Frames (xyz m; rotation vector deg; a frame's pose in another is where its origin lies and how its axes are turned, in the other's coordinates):
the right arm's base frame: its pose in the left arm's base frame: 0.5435 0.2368 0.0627 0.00 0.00 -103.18
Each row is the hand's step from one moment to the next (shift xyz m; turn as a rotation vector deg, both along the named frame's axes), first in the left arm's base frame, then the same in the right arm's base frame.
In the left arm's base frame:
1: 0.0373 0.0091 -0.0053 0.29 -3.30 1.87
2: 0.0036 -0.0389 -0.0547 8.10 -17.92 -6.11
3: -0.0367 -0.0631 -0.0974 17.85 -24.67 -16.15
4: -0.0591 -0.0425 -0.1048 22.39 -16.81 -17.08
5: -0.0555 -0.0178 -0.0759 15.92 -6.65 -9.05
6: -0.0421 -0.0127 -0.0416 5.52 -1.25 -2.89
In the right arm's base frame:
1: -0.0174 0.0342 -0.0053 3.15 1.03 1.87
2: 0.0371 0.0124 -0.0547 15.60 11.97 -6.11
3: 0.0698 -0.0213 -0.0974 19.95 23.00 -16.15
4: 0.0549 -0.0479 -0.1048 11.26 25.63 -17.08
5: 0.0300 -0.0500 -0.0759 2.84 17.02 -9.05
6: 0.0220 -0.0381 -0.0416 -0.04 5.66 -2.89

